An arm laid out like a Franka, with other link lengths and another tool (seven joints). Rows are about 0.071 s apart.
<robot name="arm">
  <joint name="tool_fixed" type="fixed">
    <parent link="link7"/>
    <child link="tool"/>
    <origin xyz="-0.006 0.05 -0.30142" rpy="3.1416 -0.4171 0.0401"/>
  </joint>
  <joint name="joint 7" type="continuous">
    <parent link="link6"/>
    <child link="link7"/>
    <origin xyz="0.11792 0 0"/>
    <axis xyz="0 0 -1"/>
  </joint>
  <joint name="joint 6" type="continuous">
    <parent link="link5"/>
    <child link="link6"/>
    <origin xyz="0 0 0"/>
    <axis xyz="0 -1 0"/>
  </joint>
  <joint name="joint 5" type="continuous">
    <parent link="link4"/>
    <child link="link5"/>
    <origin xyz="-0.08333 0 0.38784"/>
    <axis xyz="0 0 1"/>
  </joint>
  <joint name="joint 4" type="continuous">
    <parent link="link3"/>
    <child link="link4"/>
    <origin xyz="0.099 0 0"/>
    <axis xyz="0 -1 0"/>
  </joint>
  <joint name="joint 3" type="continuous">
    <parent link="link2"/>
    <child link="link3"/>
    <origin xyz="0 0 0.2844"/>
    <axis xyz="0 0 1"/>
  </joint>
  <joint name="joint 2" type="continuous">
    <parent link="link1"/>
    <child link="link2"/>
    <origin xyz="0 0 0"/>
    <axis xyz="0 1 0"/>
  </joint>
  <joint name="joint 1" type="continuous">
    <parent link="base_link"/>
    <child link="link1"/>
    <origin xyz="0 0 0.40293"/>
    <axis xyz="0 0 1"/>
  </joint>
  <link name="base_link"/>
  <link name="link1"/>
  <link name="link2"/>
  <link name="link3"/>
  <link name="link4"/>
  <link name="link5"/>
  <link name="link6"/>
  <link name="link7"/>
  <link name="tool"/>
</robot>
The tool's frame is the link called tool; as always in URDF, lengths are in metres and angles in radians. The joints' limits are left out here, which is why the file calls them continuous.
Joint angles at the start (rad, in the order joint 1, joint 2, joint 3, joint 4, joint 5, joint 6, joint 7):
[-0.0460 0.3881 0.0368 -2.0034 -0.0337 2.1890 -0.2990]
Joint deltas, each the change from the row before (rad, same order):
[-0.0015 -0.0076 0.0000 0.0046 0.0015 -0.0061 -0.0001]
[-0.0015 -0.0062 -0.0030 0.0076 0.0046 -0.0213 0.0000]
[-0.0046 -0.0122 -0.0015 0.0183 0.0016 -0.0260 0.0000]
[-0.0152 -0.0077 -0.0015 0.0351 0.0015 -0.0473 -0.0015]
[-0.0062 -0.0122 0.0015 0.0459 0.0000 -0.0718 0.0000]
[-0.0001 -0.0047 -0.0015 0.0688 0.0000 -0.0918 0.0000]
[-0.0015 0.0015 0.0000 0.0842 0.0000 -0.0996 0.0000]
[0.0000 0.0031 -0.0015 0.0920 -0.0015 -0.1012 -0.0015]
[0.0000 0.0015 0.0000 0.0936 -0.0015 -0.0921 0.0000]
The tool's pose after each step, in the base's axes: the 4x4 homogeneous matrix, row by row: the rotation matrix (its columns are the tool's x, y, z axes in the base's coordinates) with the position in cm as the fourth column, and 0 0 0 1 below. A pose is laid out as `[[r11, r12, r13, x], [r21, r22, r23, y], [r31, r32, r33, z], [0, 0, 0, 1]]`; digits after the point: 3 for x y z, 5 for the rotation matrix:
[[0.92149, 0.33573, 0.19529, 56.202], [0.31535, -0.94025, 0.12841, 3.661], [0.22673, -0.05675, -0.97230, 9.237], [0, 0, 0, 1]]
[[0.92563, 0.32789, 0.18895, 56.158], [0.30775, -0.94276, 0.12841, 3.451], [0.22024, -0.06072, -0.97356, 9.792], [0, 0, 0, 1]]
[[0.92693, 0.32105, 0.19425, 56.695], [0.30085, -0.94523, 0.12662, 3.083], [0.22426, -0.05893, -0.97275, 11.062], [0, 0, 0, 1]]
[[0.93289, 0.30477, 0.19194, 57.276], [0.28515, -0.95051, 0.12335, 2.085], [0.22003, -0.06034, -0.97362, 12.657], [0, 0, 0, 1]]
[[0.93747, 0.29833, 0.17929, 57.636], [0.27974, -0.95231, 0.12187, 1.743], [0.20710, -0.06410, -0.97622, 14.886], [0, 0, 0, 1]]
[[0.94198, 0.29417, 0.16169, 58.127], [0.27706, -0.95330, 0.12025, 1.545], [0.18952, -0.06847, -0.97949, 17.584], [0, 0, 0, 1]]
[[0.94599, 0.28970, 0.14550, 58.717], [0.27391, -0.95433, 0.11929, 1.354], [0.17341, -0.07300, -0.98214, 20.610], [0, 0, 0, 1]]
[[0.94848, 0.28736, 0.13346, 59.270], [0.27282, -0.95490, 0.11720, 1.117], [0.16112, -0.07476, -0.98410, 23.935], [0, 0, 0, 1]]
[[0.94897, 0.28567, 0.13357, 59.890], [0.27150, -0.95557, 0.11476, 0.976], [0.16042, -0.07264, -0.98437, 27.503], [0, 0, 0, 1]]

